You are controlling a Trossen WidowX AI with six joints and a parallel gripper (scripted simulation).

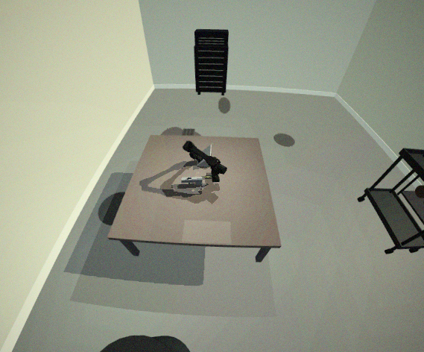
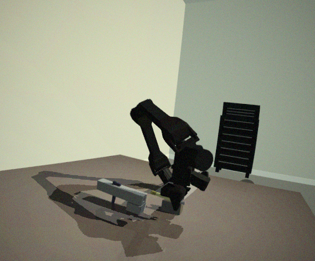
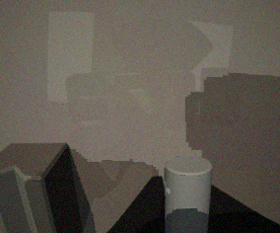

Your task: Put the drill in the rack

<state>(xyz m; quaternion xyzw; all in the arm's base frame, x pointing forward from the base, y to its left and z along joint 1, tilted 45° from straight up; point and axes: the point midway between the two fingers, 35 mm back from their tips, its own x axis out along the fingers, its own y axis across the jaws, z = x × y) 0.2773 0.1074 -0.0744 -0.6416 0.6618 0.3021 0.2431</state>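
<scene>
Right now my gripper tip is 8 cm past the grey block, 4 cm to the left of it and 3 cm above it. The rest, counted from my gripper tip: housing block: 20 cm to the right, 1 cm ahead; dark blue t-shaped key: 22 cm to the right, 1 cm ahead, 1 cm above.
</scene>
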